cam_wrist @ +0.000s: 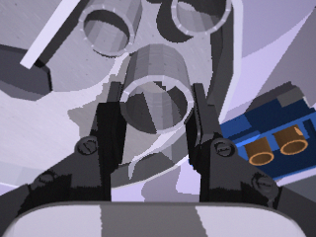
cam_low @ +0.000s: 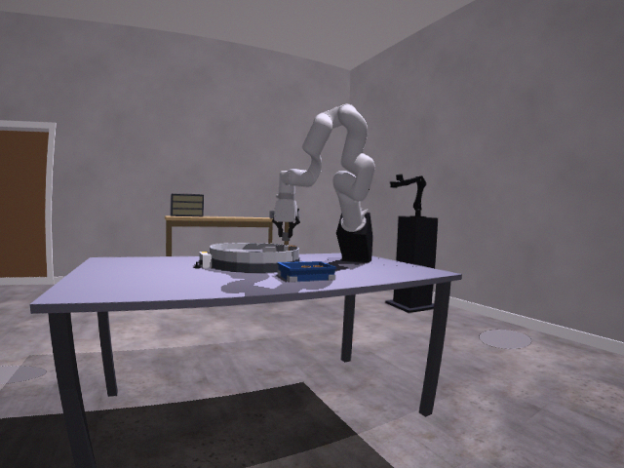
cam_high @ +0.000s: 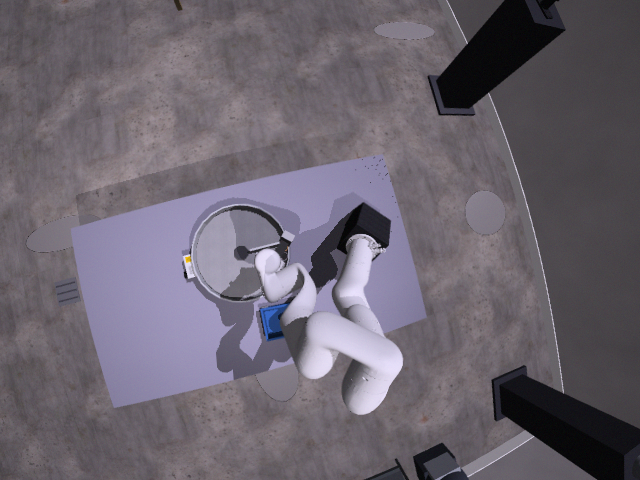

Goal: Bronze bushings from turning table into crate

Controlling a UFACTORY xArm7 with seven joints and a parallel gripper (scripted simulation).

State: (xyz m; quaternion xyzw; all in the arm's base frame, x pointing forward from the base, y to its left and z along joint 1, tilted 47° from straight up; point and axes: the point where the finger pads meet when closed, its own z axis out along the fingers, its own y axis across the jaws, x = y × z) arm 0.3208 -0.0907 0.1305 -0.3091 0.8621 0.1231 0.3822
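Now: hand 130 mm short of the round grey turning table, 100 mm above it and 60 mm to the left of it. Round my hand: blue crate: 270 mm to the left, 130 mm below.
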